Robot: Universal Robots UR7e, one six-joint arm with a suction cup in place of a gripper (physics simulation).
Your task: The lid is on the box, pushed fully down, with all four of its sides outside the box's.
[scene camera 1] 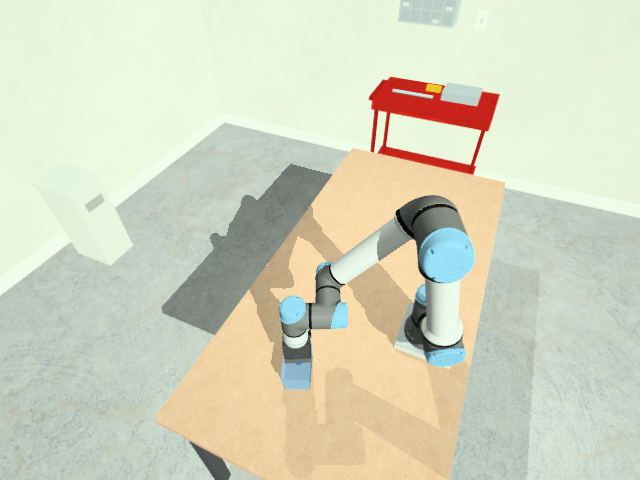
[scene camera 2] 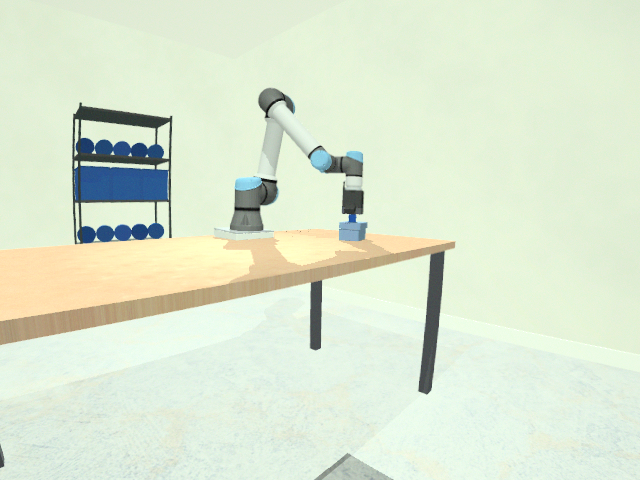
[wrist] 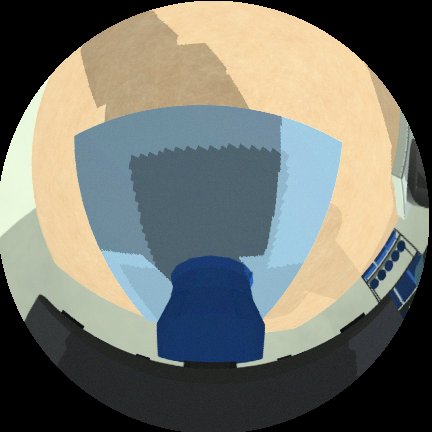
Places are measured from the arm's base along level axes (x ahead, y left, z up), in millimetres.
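Pixels of known places: hand, its tool point: (wrist: 211,263); arm's base, origin of its link: (scene camera 2: 246,229).
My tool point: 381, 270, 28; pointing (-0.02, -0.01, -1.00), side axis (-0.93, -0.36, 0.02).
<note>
For each thing: its middle in the pictures, then the offset to it from my tool point, as dx, dy, dz. Level surfaces: height alone.
- light blue lid, middle of its body: (wrist: 198,266) (scene camera 1: 297,362) (scene camera 2: 353,225) +5, +5, -1
- light blue box, middle of its body: (scene camera 2: 352,233) +2, +4, -39
- wooden table, height of its surface: dz -63
The light blue lid (scene camera 1: 296,374) (scene camera 2: 352,226) (wrist: 312,175) lies level over the light blue box (scene camera 2: 351,236). In the scene camera 2 view the lid stands out a little past the box's sides, the box's lower part shows beneath it, and no gap shows between them. Whether the lid is fully down is too small to tell, and its far sides are hidden. My gripper (scene camera 1: 298,363) (scene camera 2: 352,220) (wrist: 212,272), a dark blue suction cup pointing straight down, touches the lid's top and holds it. In the wrist view the lid hides the box.
The box stands on the wooden table (scene camera 1: 232,382) (scene camera 2: 155,268), near one end. The arm's base plate (scene camera 2: 244,234) is on the same table. A red cart (scene camera 1: 429,109) stands beyond the table's far end. A shelf rack (scene camera 2: 170,180) stands by the wall.
</note>
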